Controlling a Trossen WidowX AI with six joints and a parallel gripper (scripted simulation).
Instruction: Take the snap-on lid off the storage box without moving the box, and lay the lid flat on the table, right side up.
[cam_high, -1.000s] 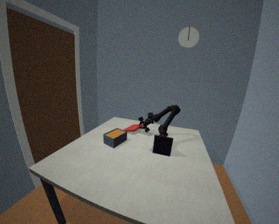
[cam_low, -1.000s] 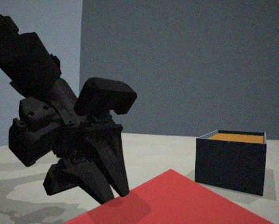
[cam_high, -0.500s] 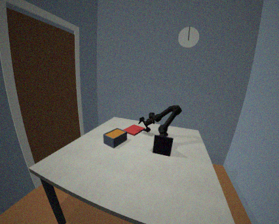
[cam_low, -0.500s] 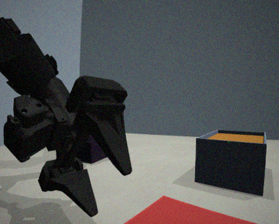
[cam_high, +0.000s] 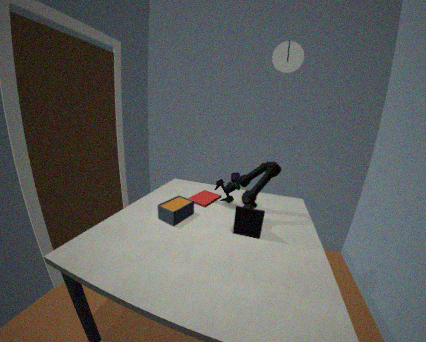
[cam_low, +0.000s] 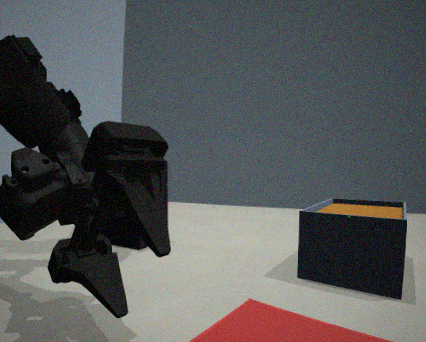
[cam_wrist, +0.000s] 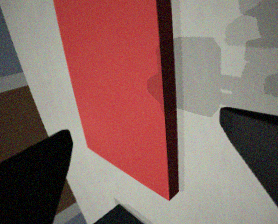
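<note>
Now: the red lid 11 cm ahead of my gripper tip, 3 cm to the right of it and 5 cm below it. Round my gripper tip: storage box 20 cm ahead, 31 cm to the left, 2 cm below.
</note>
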